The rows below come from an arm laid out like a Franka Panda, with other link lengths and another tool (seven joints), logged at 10 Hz.
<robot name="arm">
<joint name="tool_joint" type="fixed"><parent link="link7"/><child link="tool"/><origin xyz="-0.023 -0.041 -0.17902" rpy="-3.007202 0 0.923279"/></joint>
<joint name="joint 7" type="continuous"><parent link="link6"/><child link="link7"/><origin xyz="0.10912 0 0"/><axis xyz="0 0 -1"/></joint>
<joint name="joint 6" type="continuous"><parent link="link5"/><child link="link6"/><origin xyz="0 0 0"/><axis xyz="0 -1 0"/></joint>
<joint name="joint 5" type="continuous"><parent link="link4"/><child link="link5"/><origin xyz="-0.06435 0 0.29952"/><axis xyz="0 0 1"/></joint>
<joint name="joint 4" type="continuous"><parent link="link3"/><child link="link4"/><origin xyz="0.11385 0 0"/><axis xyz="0 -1 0"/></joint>
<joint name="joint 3" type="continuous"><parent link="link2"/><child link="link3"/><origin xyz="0 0 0.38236"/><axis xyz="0 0 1"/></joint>
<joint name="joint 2" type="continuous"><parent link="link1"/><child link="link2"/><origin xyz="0 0 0"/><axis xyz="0 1 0"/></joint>
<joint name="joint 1" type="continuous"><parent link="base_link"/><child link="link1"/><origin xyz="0 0 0.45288"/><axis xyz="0 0 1"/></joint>
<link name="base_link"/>
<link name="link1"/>
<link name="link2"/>
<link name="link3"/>
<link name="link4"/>
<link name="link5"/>
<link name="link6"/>
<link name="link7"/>
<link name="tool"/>
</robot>
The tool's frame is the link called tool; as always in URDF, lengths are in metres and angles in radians. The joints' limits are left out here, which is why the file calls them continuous.
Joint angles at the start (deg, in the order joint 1, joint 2, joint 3, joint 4, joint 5, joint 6, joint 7):
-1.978 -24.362 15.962 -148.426 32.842 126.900 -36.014
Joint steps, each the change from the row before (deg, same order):
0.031 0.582 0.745 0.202 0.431 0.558 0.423
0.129 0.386 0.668 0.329 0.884 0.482 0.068
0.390 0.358 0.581 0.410 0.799 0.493 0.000
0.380 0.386 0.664 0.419 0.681 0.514 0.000
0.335 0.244 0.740 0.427 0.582 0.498 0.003
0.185 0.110 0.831 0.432 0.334 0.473 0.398
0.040 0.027 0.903 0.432 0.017 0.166 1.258
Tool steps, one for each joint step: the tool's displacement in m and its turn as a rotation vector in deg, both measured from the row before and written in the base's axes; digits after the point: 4 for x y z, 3 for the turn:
0.0020 0.0051 -0.0016 0.066 0.075 -0.102
0.0021 0.0062 0.0002 0.491 -0.234 0.038
0.0022 0.0074 0.0010 0.480 -0.375 0.335
0.0021 0.0077 0.0009 0.365 -0.381 0.462
0.0016 0.0079 0.0017 0.270 -0.520 0.548
0.0011 0.0073 0.0025 0.074 -0.523 0.271
-0.0005 0.0068 0.0023 -0.128 -0.056 -0.304

